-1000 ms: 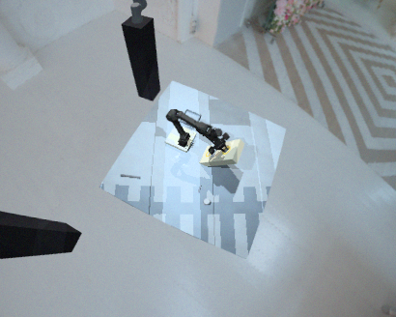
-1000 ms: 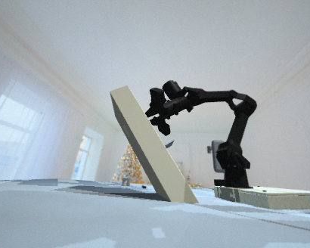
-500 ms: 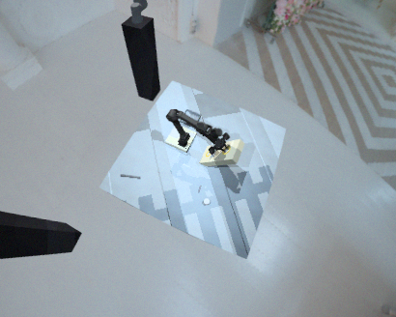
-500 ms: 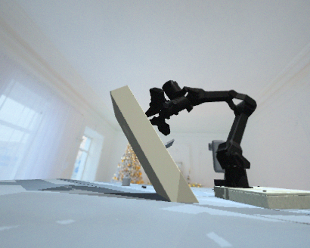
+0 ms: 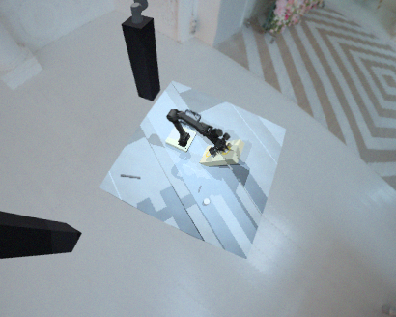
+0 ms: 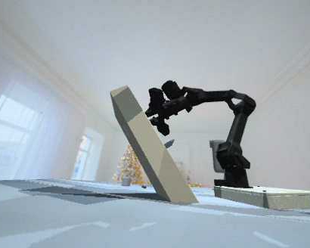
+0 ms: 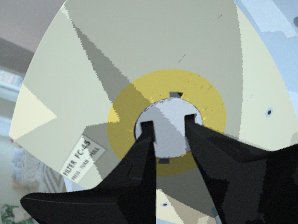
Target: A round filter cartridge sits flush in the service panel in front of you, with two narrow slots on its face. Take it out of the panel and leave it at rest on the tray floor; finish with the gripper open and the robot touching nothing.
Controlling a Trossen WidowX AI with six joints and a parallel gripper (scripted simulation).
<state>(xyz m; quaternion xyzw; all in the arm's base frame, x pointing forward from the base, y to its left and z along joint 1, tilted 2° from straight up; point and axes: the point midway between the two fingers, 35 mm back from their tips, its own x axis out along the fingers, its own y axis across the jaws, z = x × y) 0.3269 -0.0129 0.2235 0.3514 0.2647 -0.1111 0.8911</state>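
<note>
My gripper tip is now 1 cm short of the round grey filter cartridge and 1 cm above it. The rest, counted from my gripper tip: tan service panel: 3 cm behind, 8 cm below.
</note>
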